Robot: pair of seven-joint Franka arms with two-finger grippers.
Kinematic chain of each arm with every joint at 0, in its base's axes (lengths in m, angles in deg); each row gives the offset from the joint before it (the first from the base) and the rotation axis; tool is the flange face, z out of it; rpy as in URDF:
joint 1: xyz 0 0 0.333 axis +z
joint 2: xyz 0 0 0 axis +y
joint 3: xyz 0 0 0.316 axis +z
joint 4: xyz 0.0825 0 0 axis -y
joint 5: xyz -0.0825 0 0.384 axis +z
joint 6: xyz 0 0 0 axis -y
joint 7: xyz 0.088 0 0 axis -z
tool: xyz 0 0 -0.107 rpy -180 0 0
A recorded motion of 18 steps. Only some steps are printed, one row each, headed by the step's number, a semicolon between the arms.
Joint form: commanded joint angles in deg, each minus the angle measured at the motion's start. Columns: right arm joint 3, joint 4, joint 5, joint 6, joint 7, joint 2, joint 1; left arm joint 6, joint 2, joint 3, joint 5, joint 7, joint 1, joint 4.
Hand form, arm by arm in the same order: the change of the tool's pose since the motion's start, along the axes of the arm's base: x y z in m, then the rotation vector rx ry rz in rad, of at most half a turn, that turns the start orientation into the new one. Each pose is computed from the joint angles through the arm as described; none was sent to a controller.
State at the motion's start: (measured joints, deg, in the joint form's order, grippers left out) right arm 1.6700 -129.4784 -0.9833 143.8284 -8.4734 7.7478 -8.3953; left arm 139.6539 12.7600 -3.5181 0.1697 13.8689 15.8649 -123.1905
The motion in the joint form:
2: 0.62 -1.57 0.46 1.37 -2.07 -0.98 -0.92; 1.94 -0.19 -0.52 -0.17 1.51 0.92 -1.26
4: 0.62 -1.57 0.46 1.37 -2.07 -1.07 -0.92; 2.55 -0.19 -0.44 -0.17 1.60 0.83 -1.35
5: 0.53 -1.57 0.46 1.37 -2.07 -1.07 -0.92; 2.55 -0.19 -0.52 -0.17 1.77 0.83 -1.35
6: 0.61 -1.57 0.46 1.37 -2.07 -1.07 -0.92; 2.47 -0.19 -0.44 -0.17 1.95 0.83 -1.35
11: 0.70 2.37 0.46 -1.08 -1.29 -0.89 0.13; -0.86 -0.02 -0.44 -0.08 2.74 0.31 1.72
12: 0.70 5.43 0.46 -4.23 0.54 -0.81 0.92; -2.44 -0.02 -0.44 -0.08 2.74 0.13 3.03
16: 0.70 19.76 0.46 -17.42 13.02 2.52 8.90; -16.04 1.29 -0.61 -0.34 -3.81 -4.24 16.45
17: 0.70 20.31 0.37 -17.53 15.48 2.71 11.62; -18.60 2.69 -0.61 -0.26 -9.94 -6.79 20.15
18: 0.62 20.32 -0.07 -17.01 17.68 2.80 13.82; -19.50 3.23 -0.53 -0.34 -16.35 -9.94 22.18
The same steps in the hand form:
2: -0.0065 -0.0021 0.0002 0.0004 -0.0136 0.0248; -0.0043 0.0031 -0.0040 0.0015 -0.0157 -0.0168
4: -0.0065 -0.0021 0.0010 0.0001 -0.0152 0.0248; -0.0038 0.0031 -0.0037 0.0040 -0.0244 -0.0184
5: -0.0066 -0.0029 0.0010 -0.0001 -0.0152 0.0233; -0.0036 0.0023 -0.0037 0.0040 -0.0245 -0.0228
6: -0.0065 -0.0022 0.0010 0.0001 -0.0152 0.0247; -0.0039 0.0031 -0.0038 0.0042 -0.0230 -0.0246
11: 0.0120 0.0065 0.0244 -0.0008 -0.0381 0.0307; 0.0080 0.0007 0.0116 0.0043 -0.0155 -0.0485
12: 0.0231 0.0130 0.0416 0.0037 -0.0357 0.0125; 0.0124 -0.0001 0.0188 0.0032 -0.0109 -0.0517
16: 0.0684 0.0931 0.0994 0.0329 0.0012 -0.0667; 0.0584 -0.0392 0.0882 -0.0150 0.0139 -0.0142
17: 0.0685 0.1222 0.1017 0.0370 -0.0027 -0.0611; 0.0726 -0.0651 0.0989 -0.0218 0.0193 0.0477
18: 0.0669 0.1446 0.1017 0.0360 -0.0107 -0.0582; 0.0812 -0.0985 0.1082 -0.0292 0.0105 0.1066

